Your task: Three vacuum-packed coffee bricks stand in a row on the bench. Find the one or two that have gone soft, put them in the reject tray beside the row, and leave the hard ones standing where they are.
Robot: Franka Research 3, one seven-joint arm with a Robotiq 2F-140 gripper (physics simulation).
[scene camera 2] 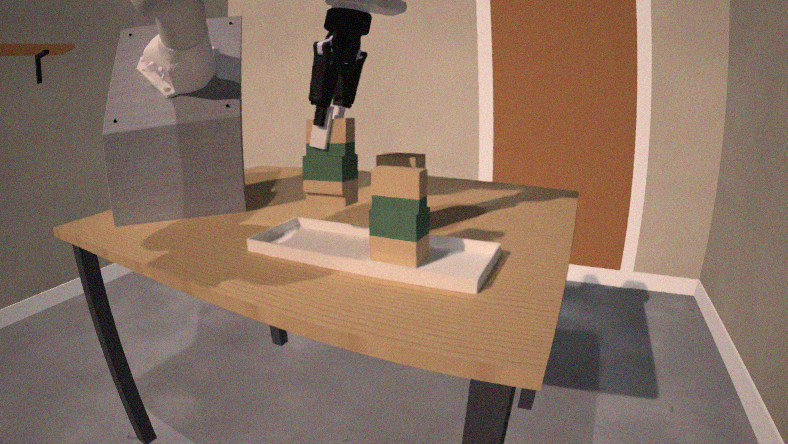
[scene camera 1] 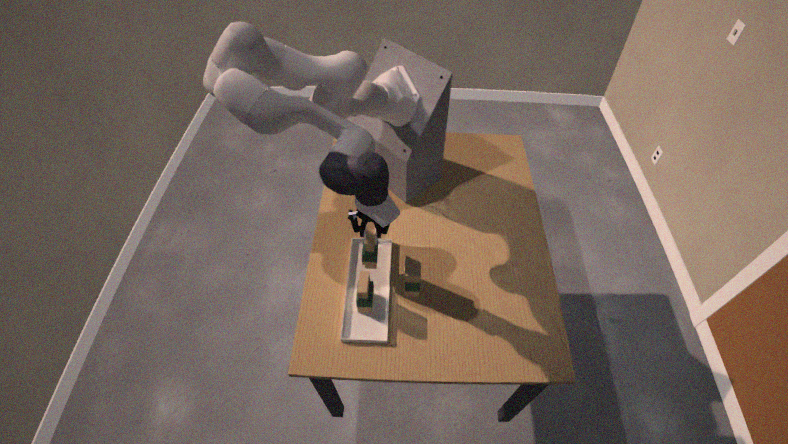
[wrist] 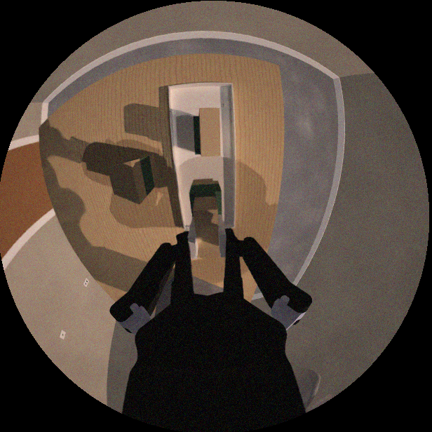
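Note:
My gripper is shut on a tan coffee brick with a green band. The brick hangs upright in the air, above the robot-side part of the white reject tray. A second coffee brick stands upright in the tray. A third brick stands on the bench beside the tray; in the second scene view it is mostly hidden behind the brick in the tray.
The wooden bench carries the tray near one long side. The grey robot pedestal stands at the bench's back end. Shadows of the arm and bricks fall across the bench.

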